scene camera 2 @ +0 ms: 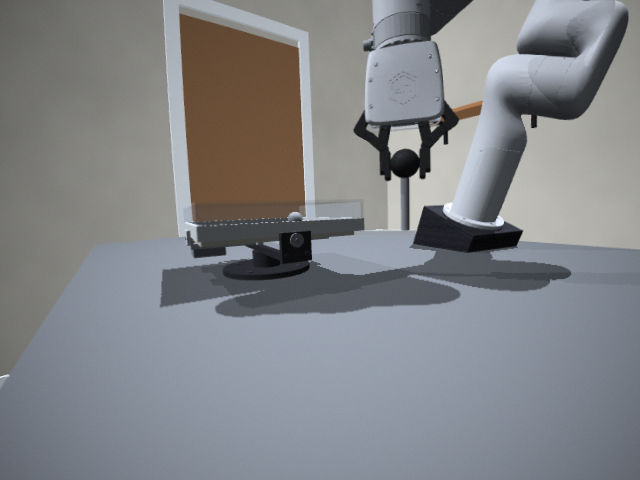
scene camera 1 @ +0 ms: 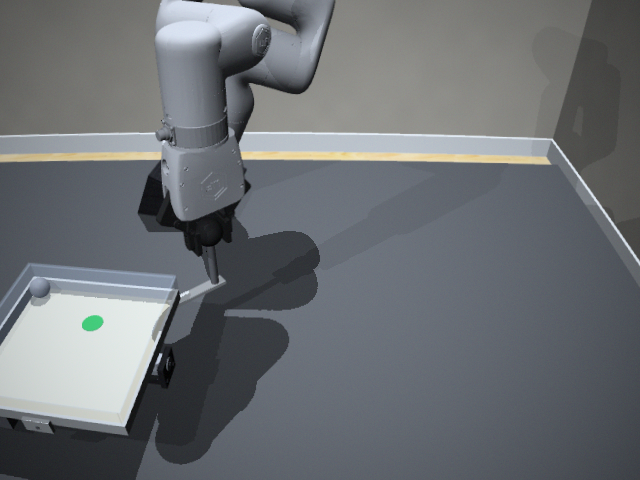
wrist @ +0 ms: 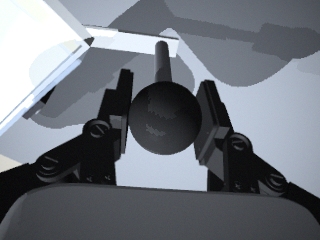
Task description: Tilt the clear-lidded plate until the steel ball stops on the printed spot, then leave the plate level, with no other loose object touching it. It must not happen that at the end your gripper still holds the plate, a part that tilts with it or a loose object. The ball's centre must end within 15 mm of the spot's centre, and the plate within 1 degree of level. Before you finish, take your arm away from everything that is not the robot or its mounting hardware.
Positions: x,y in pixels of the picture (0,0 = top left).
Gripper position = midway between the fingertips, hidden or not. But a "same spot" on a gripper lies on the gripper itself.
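Scene camera 2 shows my gripper, and so does scene camera 1. On my gripper, [scene camera 1: 192,237] and [scene camera 2: 383,157] are the same spot. I can see the gripper in the wrist view [164,93] as well.
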